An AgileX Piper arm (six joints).
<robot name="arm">
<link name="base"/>
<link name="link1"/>
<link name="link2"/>
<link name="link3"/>
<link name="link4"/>
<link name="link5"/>
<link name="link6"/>
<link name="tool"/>
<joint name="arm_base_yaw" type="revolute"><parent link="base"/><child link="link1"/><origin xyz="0 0 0.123" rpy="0 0 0"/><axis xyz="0 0 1"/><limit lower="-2.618" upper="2.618"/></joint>
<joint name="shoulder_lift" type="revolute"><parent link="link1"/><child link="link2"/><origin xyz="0 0 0" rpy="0 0 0"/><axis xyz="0 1 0"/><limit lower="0" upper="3.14"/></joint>
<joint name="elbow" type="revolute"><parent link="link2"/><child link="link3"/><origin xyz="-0.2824 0 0.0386" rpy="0 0 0"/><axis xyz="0 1 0"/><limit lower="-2.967" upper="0"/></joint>
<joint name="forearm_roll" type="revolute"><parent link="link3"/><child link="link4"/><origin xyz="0.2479 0 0.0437" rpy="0 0 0"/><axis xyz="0.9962 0 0.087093"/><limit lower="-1.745" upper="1.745"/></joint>
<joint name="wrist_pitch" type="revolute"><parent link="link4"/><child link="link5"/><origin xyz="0 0 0" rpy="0 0 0"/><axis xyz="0 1 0"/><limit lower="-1.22" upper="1.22"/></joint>
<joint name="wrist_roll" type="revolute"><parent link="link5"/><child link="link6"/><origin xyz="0.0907 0 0.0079" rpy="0 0 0"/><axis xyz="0.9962 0 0.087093"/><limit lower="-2.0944" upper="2.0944"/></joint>
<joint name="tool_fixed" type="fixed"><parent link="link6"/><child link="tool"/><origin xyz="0 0 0" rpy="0 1.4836 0"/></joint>
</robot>
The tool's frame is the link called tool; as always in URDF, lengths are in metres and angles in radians.
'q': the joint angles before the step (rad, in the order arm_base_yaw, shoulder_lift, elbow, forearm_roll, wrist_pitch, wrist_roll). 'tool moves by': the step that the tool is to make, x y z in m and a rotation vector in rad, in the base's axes. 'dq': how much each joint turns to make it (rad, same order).
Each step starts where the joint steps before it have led.
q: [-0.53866, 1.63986, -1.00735, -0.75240, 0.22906, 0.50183]
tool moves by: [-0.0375, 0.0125, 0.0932, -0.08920, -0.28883, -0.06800]
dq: [-0.02968, -0.26024, -0.01949, 0.02915, -0.00595, 0.05698]
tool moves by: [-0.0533, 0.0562, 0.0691, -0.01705, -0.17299, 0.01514]
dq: [0.09783, -0.29425, 0.00019, 0.15424, 0.15214, -0.07697]
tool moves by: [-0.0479, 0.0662, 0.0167, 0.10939, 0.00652, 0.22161]
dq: [0.19262, -0.23407, 0.02156, 0.32276, 0.23248, -0.24719]
